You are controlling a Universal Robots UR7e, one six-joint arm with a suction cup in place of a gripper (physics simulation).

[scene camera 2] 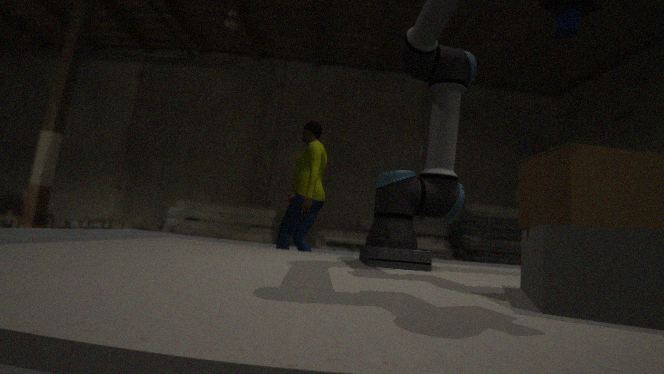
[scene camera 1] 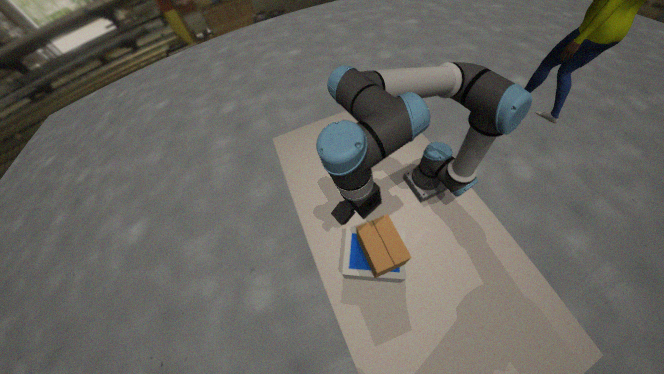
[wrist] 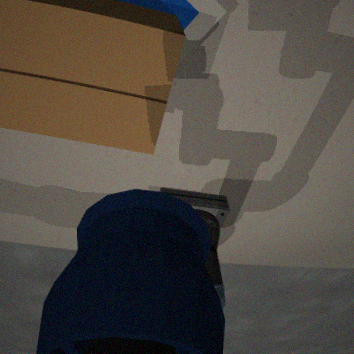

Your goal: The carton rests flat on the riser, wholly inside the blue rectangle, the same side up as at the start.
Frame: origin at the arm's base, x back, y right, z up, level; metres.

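Seen in the pictures: hand, tool point: (scene camera 2: 566, 32) (wrist: 143, 246); arm's base, link origin: (scene camera 2: 391, 247) (scene camera 1: 425, 178).
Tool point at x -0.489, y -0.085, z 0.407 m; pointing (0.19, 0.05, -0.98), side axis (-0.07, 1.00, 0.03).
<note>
Offsets run from my tool point to a thing's middle. Level surfaces: height alone.
The brown carton {dx +0.031, dy -0.074, dz -0.273 m} (scene camera 1: 384, 245) (scene camera 2: 615, 185) (wrist: 85, 80) lies flat on the riser {dx +0.011, dy -0.065, dz -0.398 m} (scene camera 1: 372, 276) (scene camera 2: 600, 270) (wrist: 206, 21), with the seamed face up. It is turned relative to the blue rectangle {dx +0.011, dy -0.065, dz -0.338 m} (scene camera 1: 357, 256) (wrist: 186, 12). It covers the rectangle's right part and reaches past its edge and over the riser's right side in scene camera 1. Blue shows on its left and at the lower right. My suction gripper (scene camera 1: 369, 204) (scene camera 2: 568, 24) (wrist: 145, 240) is off and holds nothing. It hangs above and beside the carton, apart from it. In scene camera 1 its cup is hidden.
The arm's base (scene camera 1: 425, 185) (scene camera 2: 395, 255) stands on the pale table top {dz -0.458 m} (scene camera 1: 320, 250) (scene camera 2: 150, 280) behind the riser. A person in a yellow top (scene camera 1: 607, 22) (scene camera 2: 311, 170) stands beyond the table. Arm shadows fall across the table.
</note>
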